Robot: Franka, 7 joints.
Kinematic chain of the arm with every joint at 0, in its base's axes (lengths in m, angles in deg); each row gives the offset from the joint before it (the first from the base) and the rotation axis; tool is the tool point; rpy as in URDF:
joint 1: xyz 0 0 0.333 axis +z
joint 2: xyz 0 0 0 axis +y
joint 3: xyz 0 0 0.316 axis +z
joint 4: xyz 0.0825 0 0 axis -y
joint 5: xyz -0.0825 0 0.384 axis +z
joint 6: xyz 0 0 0 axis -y
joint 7: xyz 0.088 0 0 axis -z
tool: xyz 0 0 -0.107 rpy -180 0 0
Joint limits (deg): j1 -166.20..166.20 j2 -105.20..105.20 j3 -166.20..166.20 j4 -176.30..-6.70 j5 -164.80..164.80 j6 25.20..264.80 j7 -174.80..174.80
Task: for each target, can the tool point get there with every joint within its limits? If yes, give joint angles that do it. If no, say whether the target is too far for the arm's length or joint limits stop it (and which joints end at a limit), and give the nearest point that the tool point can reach.
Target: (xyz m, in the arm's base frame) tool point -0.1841 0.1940 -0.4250
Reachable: no: joint limits stop it (at a limit: joint 2) | nearest point -0.1853 0.1952 -0.3606 | short by 0.064 m
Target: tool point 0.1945 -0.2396 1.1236
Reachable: yes | joints 136.77 -44.76 2.77 -39.71 117.32 128.87 142.22
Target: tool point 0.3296 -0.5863 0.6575
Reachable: yes | joints 0.60 42.76 -91.54 -84.14 -78.18 154.64 103.62
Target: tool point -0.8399 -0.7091 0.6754
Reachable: no: too far | nearest point -0.6259 -0.5284 0.5881 | short by 0.293 m
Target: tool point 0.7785 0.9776 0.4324
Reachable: no: too far | nearest point 0.5327 0.6690 0.4010 | short by 0.396 m
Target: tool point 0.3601 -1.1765 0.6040
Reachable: no: too far | nearest point 0.2452 -0.8011 0.5175 | short by 0.402 m
